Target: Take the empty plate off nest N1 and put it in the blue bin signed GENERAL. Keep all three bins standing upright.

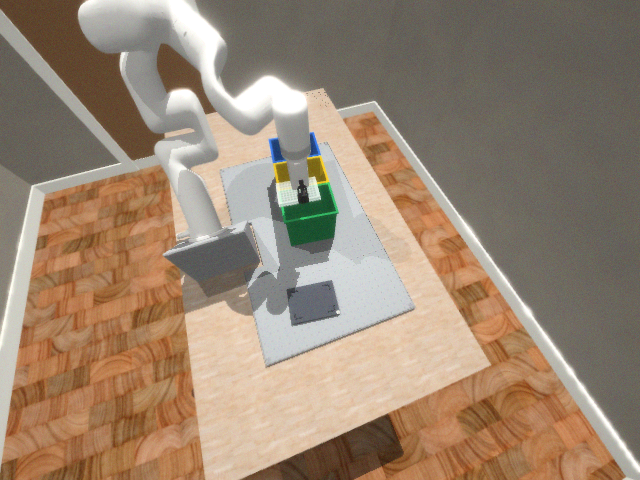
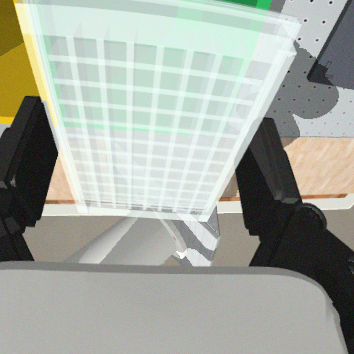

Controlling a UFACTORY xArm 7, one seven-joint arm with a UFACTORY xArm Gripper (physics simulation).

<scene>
I see my gripper, a gridded plate and a green bin.
My gripper shows as well in image 2.
</scene>
